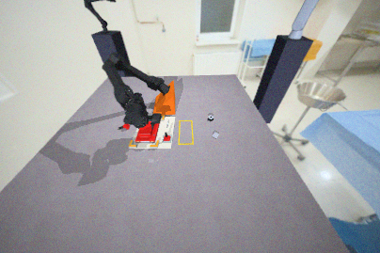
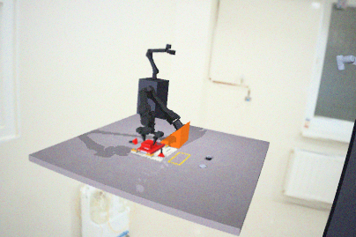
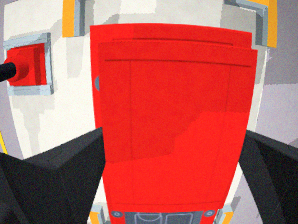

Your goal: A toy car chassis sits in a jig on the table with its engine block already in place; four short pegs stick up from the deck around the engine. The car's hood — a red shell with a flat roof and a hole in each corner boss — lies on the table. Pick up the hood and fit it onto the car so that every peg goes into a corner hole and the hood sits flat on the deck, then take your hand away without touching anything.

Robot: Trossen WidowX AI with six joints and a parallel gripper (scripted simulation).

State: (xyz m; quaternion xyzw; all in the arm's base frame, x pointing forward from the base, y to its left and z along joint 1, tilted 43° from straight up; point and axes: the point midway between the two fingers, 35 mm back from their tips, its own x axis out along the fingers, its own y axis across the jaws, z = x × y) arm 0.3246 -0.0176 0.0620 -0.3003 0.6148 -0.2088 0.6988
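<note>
My gripper tip is right at the red hood. Round my gripper tip: black-and-white wheel (16 cm behind, 37 cm to the left, 4 cm below); jig (2 cm behind, 2 cm to the left, 4 cm below).
</note>
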